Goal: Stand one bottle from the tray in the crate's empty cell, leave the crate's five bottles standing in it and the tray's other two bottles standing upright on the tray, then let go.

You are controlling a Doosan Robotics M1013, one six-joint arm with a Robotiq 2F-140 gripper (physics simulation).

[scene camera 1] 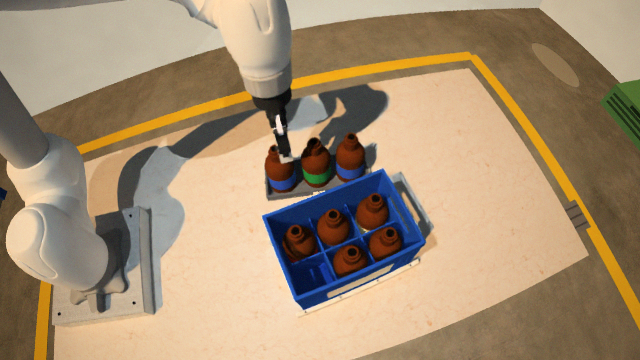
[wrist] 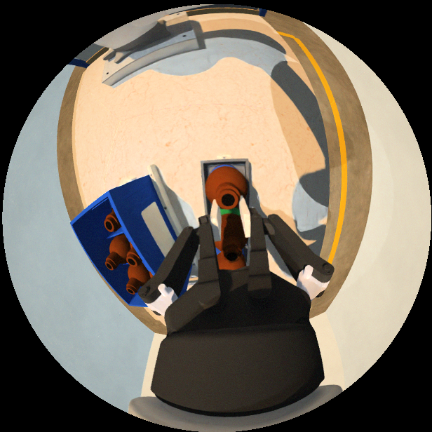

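Seen in the pictures: gripper, fingertip midpoint: (scene camera 1: 285,154); arm's base at its link origin: (scene camera 1: 97,266).
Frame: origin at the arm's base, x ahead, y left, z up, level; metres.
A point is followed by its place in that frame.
Note:
My gripper (scene camera 1: 286,158) {y 0.097, x 0.594, z 0.061 m} (wrist: 229,206) is shut on the neck of the blue-banded brown bottle (scene camera 1: 280,169) {y 0.070, x 0.571, z 0.049 m} (wrist: 223,181) at the tray's left end in the scene view. That bottle is upright in the grey tray (scene camera 1: 289,195) {y 0.049, x 0.574, z -0.050 m} (wrist: 203,175). The green-banded bottle (scene camera 1: 315,161) {y 0.058, x 0.656, z 0.052 m} (wrist: 232,227) stands in the middle, and another blue-banded bottle (scene camera 1: 350,154) {y 0.044, x 0.740, z 0.056 m} stands at the right end. The blue crate (scene camera 1: 311,300) {y -0.246, x 0.539, z 0.045 m} (wrist: 131,197) holds five brown bottles, upright in the scene view. Its empty cell (scene camera 1: 311,276) {y -0.174, x 0.557, z -0.056 m} is at the front left. The fingers partly hide the tray bottles in the wrist view.
The crate stands close in front of the tray, its raised walls and dividers around the bottles. The robot's base plate (scene camera 1: 102,300) {y -0.100, x 0.016, z 0.006 m} (wrist: 165,45) is at the left in the scene view. A green object (scene camera 1: 625,107) is at the far right edge.

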